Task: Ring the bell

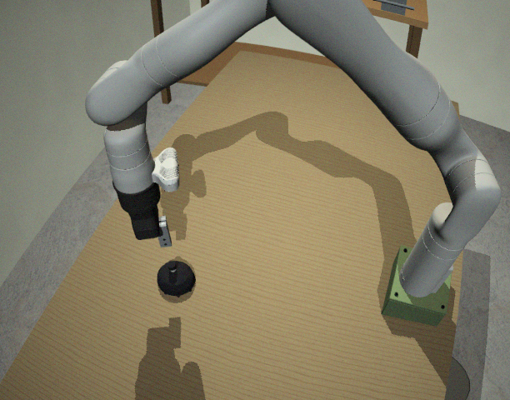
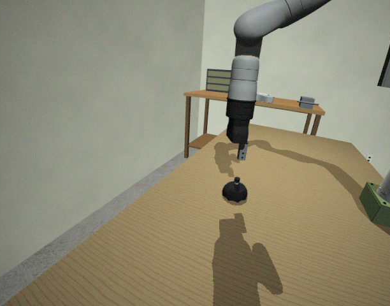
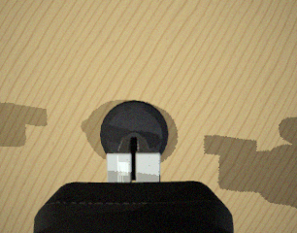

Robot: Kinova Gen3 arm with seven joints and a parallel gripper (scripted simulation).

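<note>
Now: the button 10 cm below my hand. The rest, counted from my hand: bell: 11 cm below.
</note>
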